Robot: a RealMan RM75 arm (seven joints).
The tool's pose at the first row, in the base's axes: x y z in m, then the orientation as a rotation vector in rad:
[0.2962 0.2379 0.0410 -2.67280 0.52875 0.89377]
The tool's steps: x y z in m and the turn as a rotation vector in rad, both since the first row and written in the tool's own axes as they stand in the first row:
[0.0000 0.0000 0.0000 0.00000 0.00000 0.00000]
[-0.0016 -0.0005 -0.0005 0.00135 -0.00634 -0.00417]
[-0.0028 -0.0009 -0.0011 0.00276 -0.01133 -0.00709]
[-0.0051 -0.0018 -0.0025 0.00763 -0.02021 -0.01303]
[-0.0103 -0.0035 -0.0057 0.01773 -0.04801 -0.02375]
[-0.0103 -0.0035 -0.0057 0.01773 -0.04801 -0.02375]
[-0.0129 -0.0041 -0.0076 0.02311 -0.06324 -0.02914]
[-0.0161 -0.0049 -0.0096 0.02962 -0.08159 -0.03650]
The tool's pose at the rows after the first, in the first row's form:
[0.2962 0.2379 0.0410 -2.67280 0.52875 0.89377]
[0.2955 0.2386 0.0424 -2.66800 0.52198 0.90012]
[0.2951 0.2390 0.0437 -2.66389 0.51726 0.90502]
[0.2945 0.2399 0.0463 -2.65445 0.50859 0.91232]
[0.2930 0.2416 0.0523 -2.62908 0.49076 0.93961]
[0.2930 0.2416 0.0523 -2.62908 0.49076 0.93961]
[0.2923 0.2421 0.0554 -2.61517 0.48163 0.95458]
[0.2913 0.2429 0.0591 -2.59827 0.46948 0.97217]

